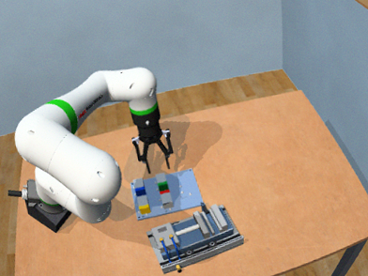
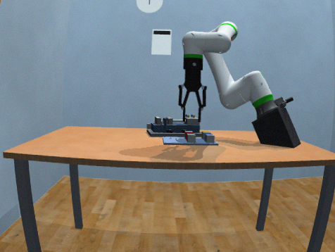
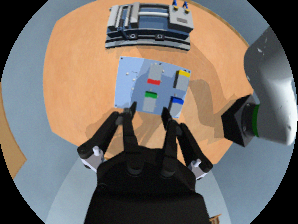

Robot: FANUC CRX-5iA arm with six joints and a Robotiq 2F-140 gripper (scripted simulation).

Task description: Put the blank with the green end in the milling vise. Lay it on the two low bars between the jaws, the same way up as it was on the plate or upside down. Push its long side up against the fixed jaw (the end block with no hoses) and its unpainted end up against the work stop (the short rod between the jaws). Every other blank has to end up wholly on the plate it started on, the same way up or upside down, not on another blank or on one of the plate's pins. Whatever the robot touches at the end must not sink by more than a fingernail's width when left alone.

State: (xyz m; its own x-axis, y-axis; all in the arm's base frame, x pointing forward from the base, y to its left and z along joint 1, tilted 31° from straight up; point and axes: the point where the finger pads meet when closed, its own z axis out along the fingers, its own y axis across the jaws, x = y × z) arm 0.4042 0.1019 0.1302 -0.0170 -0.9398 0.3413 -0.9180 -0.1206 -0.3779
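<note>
Now: hand 11 cm above the green-ended blank. Also, from my hand: red-ended blank 11 cm below, 9 cm to the right; then plate 13 cm below, 5 cm to the right; then blue-ended blank 11 cm below, 9 cm behind.
</note>
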